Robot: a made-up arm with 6 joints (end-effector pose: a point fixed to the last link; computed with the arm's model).
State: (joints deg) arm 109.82 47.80 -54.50 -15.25 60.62 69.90
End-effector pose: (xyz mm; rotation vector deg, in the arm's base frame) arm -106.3 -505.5 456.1 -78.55 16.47 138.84
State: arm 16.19 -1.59 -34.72 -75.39 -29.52 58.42
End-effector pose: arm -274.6 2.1 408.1 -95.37 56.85 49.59
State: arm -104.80 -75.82 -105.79 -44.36 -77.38 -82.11
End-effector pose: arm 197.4 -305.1 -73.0 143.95 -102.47 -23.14
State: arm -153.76 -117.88 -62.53 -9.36 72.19 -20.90
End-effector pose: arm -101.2 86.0 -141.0 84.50 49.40 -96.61
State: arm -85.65 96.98 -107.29 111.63 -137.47 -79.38
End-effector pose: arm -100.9 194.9 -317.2 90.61 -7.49 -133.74
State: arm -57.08 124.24 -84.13 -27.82 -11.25 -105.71
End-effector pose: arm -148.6 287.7 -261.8 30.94 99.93 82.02
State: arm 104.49 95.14 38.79 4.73 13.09 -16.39
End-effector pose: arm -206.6 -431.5 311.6 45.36 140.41 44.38
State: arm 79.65 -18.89 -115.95 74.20 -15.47 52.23
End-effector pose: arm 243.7 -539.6 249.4 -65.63 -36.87 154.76
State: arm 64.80 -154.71 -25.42 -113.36 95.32 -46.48
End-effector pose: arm -260.8 -581.6 117.4 -37.03 89.29 3.00
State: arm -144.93 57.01 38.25 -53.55 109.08 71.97
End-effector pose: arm -294.3 -437.9 -409.6 9.42 -73.39 77.57
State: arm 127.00 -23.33 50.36 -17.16 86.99 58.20
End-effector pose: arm -361.5 -541.5 -147.1 -20.73 -49.54 45.58
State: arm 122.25 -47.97 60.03 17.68 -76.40 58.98
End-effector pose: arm -407.1 -235.0 30.6 -142.44 91.04 -10.34
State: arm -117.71 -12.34 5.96 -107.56 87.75 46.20
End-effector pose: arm -515.8 -149.5 -299.5 21.31 -31.55 56.73
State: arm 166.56 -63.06 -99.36 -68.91 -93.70 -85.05
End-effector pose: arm 261.2 -193.9 44.0 120.89 -31.82 20.04
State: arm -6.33 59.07 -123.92 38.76 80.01 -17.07
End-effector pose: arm 10.7 94.1 15.0 31.43 47.48 -62.17
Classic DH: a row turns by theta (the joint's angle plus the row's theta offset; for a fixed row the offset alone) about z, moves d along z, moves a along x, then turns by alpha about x. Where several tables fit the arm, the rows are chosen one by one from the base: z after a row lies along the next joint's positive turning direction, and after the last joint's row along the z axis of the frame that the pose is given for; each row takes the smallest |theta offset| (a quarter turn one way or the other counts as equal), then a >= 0, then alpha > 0; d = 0 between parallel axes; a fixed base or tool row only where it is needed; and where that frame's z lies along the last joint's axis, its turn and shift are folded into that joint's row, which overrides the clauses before.
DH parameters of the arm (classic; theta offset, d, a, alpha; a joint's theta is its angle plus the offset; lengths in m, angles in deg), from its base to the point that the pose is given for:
base (fixed): 73.1 0.0604 -0.1716 129.16
joint 1: -25.69 -0.261 0.0376 137.89
joint 2: -28.7 -0.3366 0.0031 -97.32
joint 3: -18.93 0.0512 0.0782 -79.36
joint 4: -0.44 -0.019 -0.0211 -94.94
joint 5: -18.8 0.3193 -0.2834 92.07
joint 6: 64.52 0.0405 -0.0468 97.77
tool (fixed): -145.21 0.1158 0 0

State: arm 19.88 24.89 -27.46 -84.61 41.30 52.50
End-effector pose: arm -84.1 235.1 317.0 98.88 -107.64 -38.76
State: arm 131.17 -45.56 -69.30 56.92 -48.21 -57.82
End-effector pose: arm 120.1 -299.9 -182.7 -21.33 20.41 66.35
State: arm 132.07 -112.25 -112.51 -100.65 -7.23 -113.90
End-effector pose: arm 224.2 -5.9 169.7 -166.78 -13.07 -24.00
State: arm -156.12 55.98 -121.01 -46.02 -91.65 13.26
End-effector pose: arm -397.5 123.0 -109.9 46.35 14.47 5.66
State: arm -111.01 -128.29 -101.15 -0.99 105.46 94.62
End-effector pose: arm 95.1 -105.3 249.5 31.07 82.22 -24.31
